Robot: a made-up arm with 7 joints. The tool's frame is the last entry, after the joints.
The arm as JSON. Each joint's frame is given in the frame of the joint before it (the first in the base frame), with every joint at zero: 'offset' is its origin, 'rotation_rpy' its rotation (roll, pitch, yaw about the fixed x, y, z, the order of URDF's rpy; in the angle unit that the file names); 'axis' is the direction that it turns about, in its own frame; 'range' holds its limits. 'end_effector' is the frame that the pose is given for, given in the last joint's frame.
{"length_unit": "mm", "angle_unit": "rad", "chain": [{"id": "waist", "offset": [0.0, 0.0, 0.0], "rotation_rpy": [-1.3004, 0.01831, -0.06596], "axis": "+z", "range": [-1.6, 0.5]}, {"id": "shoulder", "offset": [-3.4, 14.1, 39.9], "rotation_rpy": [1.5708, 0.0, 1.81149], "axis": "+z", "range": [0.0, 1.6]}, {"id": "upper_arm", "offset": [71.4, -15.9, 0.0], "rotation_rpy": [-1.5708, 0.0, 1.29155], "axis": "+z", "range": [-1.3, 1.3]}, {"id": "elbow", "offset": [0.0, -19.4, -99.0], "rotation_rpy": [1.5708, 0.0, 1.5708], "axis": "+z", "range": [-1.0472, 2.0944]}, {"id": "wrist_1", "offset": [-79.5, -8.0, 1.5], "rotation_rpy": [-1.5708, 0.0, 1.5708], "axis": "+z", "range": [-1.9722, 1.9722]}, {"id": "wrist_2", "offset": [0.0, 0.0, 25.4], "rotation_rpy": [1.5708, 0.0, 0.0], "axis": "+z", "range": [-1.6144, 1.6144]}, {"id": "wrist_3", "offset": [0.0, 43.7, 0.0], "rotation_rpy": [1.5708, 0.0, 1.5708], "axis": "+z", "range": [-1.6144, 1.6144]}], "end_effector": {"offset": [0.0, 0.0, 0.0], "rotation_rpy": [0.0, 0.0, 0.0]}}
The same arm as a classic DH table. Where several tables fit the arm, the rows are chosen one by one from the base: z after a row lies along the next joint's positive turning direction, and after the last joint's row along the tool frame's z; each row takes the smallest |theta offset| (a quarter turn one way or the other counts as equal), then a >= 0, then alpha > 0; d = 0 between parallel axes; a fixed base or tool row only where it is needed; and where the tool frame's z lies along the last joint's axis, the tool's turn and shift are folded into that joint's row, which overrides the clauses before.
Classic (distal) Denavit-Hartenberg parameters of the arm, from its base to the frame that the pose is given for. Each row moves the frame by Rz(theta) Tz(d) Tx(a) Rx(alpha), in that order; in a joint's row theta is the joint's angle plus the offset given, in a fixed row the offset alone. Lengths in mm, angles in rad.
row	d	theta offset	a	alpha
base (fixed)	0	-0.071	0	-1.3004
waist	39.9	-1.3111	-14.5	-1.5708
shoulder	0.1	1.2915	-4.4	1.5708
upper_arm	-172	1.5708	19.4	-1.5708
elbow	1.5	1.5708	8	1.5708
wrist_1	104.9	0	0	-1.5708
wrist_2	0	-1.5708	43.7	1.5708
wrist_3	0	0	0	0
Joint limits (rad, base to tool): -1.6..0.5 0..1.6 -1.3..1.3 -1.0472..2.0944 -1.9722..1.9722 -1.6144..1.6144 -1.6144..1.6144

